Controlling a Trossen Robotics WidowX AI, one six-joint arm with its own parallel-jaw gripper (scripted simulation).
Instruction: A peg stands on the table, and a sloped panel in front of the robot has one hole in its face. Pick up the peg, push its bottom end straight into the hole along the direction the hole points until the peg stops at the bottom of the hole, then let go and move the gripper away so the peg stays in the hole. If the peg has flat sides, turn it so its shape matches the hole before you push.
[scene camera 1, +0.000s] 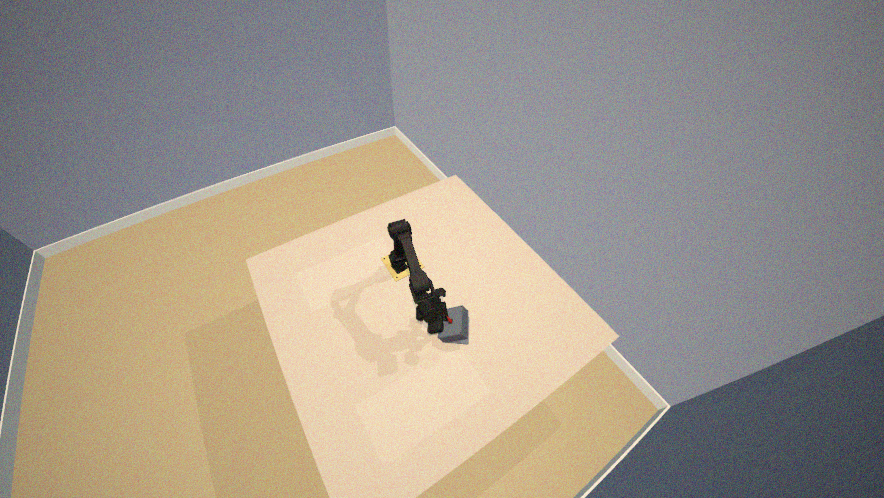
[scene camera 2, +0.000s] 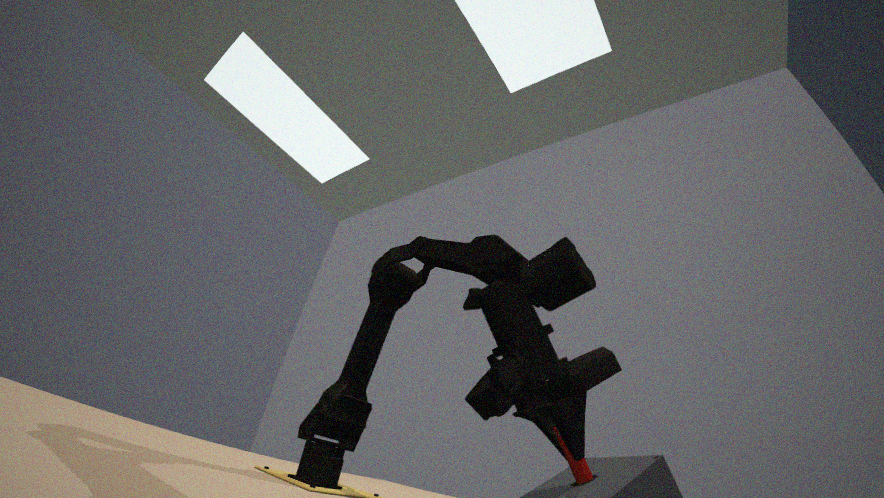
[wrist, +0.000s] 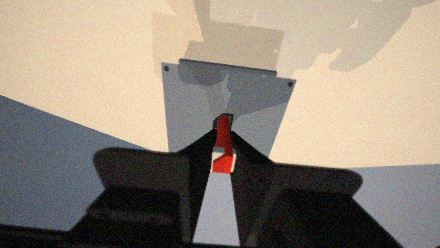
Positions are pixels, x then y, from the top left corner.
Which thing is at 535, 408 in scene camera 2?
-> My gripper.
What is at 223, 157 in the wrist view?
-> A red square peg.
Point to a grey sloped panel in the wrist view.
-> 194, 96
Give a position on a grey sloped panel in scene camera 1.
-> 451, 332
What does my gripper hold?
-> A red square peg.
